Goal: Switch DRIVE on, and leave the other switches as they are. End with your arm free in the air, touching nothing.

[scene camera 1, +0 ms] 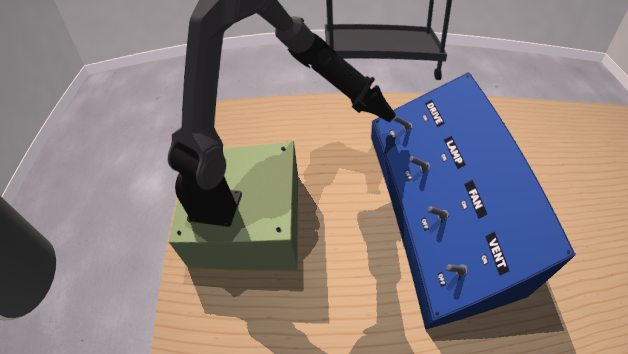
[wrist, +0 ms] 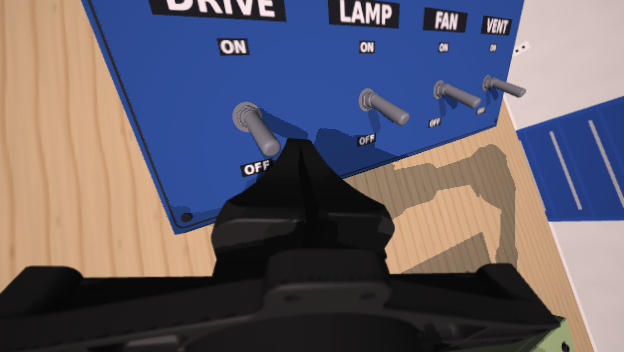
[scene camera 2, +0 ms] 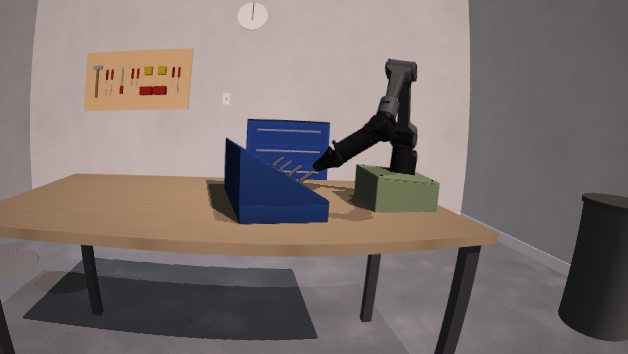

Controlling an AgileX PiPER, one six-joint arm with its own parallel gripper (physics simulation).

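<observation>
The blue switch box (scene camera 1: 510, 165) (scene camera 2: 280, 212) (wrist: 170, 75) has a sloped face. The grey DRIVE lever (scene camera 1: 403, 123) (scene camera 2: 306, 176) (wrist: 260, 132) leans to its OFF mark. The LAMP lever (scene camera 1: 419, 163) (wrist: 389, 108), FAN lever (scene camera 1: 438, 212) (wrist: 460, 95) and VENT lever (scene camera 1: 456, 270) (wrist: 507, 87) also lean to OFF. My gripper (scene camera 1: 391, 119) (scene camera 2: 316, 168) (wrist: 297, 153) is shut and empty. Its tips are close to the free end of the DRIVE lever, just right of it in the wrist view; whether they touch it I cannot tell.
The arm's green base block (scene camera 1: 265, 180) (scene camera 2: 405, 196) stands on the wooden table (scene camera 1: 345, 300) (scene camera 2: 150, 215), on the box's OFF side. A dark cart (scene camera 1: 385, 55), a blue cabinet (scene camera 2: 288, 140) and a dark bin (scene camera 1: 22, 265) (scene camera 2: 600, 270) stand off the table.
</observation>
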